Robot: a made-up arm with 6 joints.
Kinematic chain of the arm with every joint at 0, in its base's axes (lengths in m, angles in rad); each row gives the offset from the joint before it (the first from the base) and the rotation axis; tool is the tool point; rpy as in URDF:
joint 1: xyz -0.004 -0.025 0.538 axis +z
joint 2: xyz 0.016 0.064 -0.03 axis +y
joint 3: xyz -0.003 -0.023 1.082 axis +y
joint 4: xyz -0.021 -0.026 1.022 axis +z
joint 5: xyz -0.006 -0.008 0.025 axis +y
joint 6: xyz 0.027 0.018 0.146 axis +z
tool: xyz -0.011 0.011 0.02 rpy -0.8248 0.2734 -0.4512
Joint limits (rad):
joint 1: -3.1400..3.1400
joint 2: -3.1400..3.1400
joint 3: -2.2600..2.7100
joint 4: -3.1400..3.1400
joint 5: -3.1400..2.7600
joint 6: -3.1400..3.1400
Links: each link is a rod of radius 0.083 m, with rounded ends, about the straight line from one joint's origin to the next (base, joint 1, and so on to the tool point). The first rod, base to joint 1, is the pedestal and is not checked.
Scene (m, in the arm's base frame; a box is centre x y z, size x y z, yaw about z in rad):
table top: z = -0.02
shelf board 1: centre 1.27 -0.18 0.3 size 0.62 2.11 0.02 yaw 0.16
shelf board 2: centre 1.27 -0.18 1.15 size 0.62 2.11 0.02 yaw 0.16
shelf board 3: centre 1.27 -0.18 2 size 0.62 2.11 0.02 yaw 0.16
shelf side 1: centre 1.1 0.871 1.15 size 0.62 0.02 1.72 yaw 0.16
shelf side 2: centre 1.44 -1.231 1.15 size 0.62 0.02 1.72 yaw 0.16
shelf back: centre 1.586 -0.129 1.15 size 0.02 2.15 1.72 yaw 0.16
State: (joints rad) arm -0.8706 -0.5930 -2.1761 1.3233 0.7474 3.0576
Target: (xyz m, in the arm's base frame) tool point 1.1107 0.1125 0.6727
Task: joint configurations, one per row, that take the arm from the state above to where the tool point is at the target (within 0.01 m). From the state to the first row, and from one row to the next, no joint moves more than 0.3 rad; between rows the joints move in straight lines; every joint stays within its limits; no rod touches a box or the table.
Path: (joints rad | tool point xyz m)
1: -1.1309 -0.5467 -2.1929 1.3365 0.7630 3.0504 | -0.3005 0.9484 0.3851
2: -1.3913 -0.5003 -2.2097 1.3498 0.7786 3.0433 | -0.0355 0.9777 0.4257
3: -1.6516 -0.4540 -2.2264 1.3630 0.7943 3.0361 | 0.2241 0.9355 0.4650
4: -1.9120 -0.4076 -2.2432 1.3762 0.8099 3.0289 | 0.4592 0.8268 0.5031
5: -2.1723 -0.3613 -2.2600 1.3894 0.8255 3.0218 | 0.6531 0.6618 0.5396
6: -2.4071 -0.3632 -2.1955 1.3817 0.8519 3.0395 | 0.8415 0.5294 0.5805
7: -2.6419 -0.3652 -2.1310 1.3740 0.8782 3.0572 | 0.9991 0.3435 0.6248
8: -2.8767 -0.3671 -2.0664 1.3663 0.9046 3.0749 | 1.1107 0.1125 0.6728

